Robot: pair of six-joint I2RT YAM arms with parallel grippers.
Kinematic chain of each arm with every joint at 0, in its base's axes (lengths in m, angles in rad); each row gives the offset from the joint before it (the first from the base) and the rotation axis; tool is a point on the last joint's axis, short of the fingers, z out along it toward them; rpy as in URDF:
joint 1: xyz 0 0 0.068 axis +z
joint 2: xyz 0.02 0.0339 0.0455 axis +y
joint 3: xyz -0.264 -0.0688 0 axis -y
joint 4: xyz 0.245 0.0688 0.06 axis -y
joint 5: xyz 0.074 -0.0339 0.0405 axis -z
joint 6: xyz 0.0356 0 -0.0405 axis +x
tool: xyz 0 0 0 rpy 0 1.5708 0
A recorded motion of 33 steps. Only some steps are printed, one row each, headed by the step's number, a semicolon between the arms.
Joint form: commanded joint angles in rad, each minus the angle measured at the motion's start. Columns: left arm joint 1, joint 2, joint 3, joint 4, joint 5, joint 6; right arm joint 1, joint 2, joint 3, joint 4, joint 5, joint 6.
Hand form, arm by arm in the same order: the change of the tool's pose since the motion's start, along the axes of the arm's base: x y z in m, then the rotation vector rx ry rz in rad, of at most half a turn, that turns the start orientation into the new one. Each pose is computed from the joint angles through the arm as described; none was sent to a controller.
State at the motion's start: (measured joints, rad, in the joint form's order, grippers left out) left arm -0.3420 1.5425 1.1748 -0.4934 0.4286 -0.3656; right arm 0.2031 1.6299 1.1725 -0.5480 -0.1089 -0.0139
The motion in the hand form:
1: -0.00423 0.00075 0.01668 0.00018 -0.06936 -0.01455; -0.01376 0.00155 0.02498 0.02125 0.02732 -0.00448
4: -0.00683 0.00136 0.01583 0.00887 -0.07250 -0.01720; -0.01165 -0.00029 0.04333 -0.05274 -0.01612 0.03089
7: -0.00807 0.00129 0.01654 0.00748 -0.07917 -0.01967; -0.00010 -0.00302 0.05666 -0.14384 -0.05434 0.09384
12: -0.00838 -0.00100 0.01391 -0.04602 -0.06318 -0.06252; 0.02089 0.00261 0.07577 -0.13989 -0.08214 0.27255
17: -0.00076 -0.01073 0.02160 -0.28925 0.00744 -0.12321; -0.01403 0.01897 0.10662 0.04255 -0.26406 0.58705
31: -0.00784 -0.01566 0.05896 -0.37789 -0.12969 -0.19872; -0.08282 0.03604 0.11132 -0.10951 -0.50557 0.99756
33: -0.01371 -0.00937 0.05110 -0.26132 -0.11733 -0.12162; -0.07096 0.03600 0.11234 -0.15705 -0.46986 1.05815
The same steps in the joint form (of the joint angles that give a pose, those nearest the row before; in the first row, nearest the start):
1: -0.0031 -0.0376 0.0157 0.0010 -0.0098 0.0266; 0.0116 -0.0590 0.0438 -0.1219 -0.0140 0.0278
4: -0.0047 -0.0468 0.0049 -0.0005 -0.0160 0.0343; 0.0101 -0.0652 0.1067 -0.1713 0.0352 -0.0472
7: -0.0062 -0.0530 0.0003 0.0041 -0.0159 0.0358; -0.0006 -0.0300 0.1925 -0.2097 0.0767 -0.1620
12: -0.0062 -0.0484 -0.0104 0.0239 0.0542 0.0298; -0.0068 0.0559 0.3594 -0.2891 -0.0226 -0.3202
17: -0.0062 -0.0223 0.0018 0.1401 0.2767 -0.1338; 0.0313 -0.0858 0.2914 -0.2332 -0.3234 -0.4702
31: -0.0231 -0.0790 0.0372 0.2253 0.3326 -0.1518; 0.1467 -0.3292 0.0806 -0.1881 -0.3668 -0.8429
33: -0.0216 -0.0990 0.0249 0.1275 0.2114 -0.0979; 0.1329 -0.2634 0.1554 -0.2694 -0.3605 -0.9381

